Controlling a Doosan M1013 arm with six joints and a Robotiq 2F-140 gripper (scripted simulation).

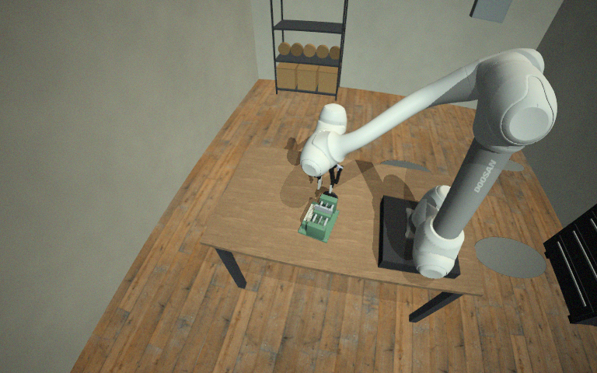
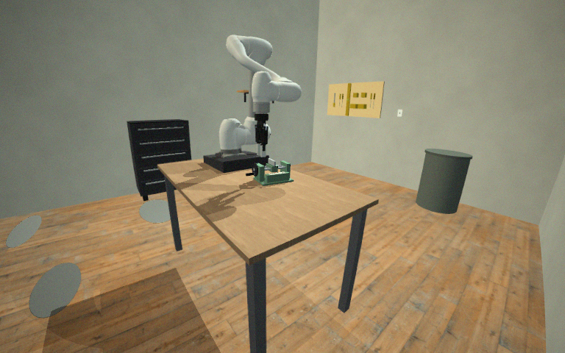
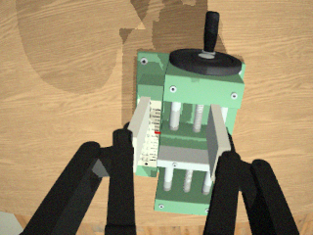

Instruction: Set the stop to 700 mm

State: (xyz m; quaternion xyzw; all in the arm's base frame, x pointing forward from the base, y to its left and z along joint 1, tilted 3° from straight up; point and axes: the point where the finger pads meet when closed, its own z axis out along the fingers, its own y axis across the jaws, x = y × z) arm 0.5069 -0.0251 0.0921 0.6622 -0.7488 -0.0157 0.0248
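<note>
The black crank handle is 140 mm below my hand, 60 mm to the right of it and 40 mm behind it. Round my hand: green stop fixture 100 mm below, 80 mm to the left.
</note>
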